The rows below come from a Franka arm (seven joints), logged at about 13 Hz.
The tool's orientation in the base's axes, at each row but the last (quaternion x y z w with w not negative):
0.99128, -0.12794, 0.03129, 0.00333
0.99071, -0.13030, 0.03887, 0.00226
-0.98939, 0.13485, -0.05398, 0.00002
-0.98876, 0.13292, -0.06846, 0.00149
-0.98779, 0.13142, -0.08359, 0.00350
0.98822, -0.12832, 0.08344, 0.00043
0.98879, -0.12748, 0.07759, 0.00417
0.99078, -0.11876, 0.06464, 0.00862
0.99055, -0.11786, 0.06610, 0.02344
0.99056, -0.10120, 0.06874, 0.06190
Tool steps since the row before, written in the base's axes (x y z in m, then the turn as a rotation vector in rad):
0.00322, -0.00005, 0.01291, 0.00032, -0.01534, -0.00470
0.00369, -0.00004, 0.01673, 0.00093, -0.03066, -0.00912
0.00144, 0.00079, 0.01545, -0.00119, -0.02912, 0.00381
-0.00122, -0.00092, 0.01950, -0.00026, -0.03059, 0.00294
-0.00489, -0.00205, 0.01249, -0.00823, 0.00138, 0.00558
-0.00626, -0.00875, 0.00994, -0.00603, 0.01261, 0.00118
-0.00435, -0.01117, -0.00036, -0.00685, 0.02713, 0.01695
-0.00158, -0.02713, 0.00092, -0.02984, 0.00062, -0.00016
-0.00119, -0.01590, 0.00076, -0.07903, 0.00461, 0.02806
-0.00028, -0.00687, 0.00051, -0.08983, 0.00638, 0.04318
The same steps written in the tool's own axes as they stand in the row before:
0.00393, -0.00079, -0.01269, 0.00390, 0.01476, 0.00493
0.00486, -0.00101, -0.01640, 0.00810, 0.02943, 0.00961
0.00282, -0.00137, -0.01522, 0.00704, 0.02832, -0.00349
0.00171, 0.00080, -0.01947, 0.00820, 0.02952, -0.00248
-0.00207, 0.00289, -0.01310, -0.00727, 0.00064, -0.00689
-0.00211, 0.00985, -0.01064, -0.00875, -0.01069, -0.00244
-0.00140, 0.01191, 0.00001, -0.01075, -0.02471, -0.01855
0.00495, 0.02674, -0.00023, -0.02891, 0.00645, -0.00362
0.00262, 0.01575, 0.00008, -0.07338, 0.01509, -0.03798
0.00112, 0.00679, 0.00040, -0.08194, 0.01727, -0.05442

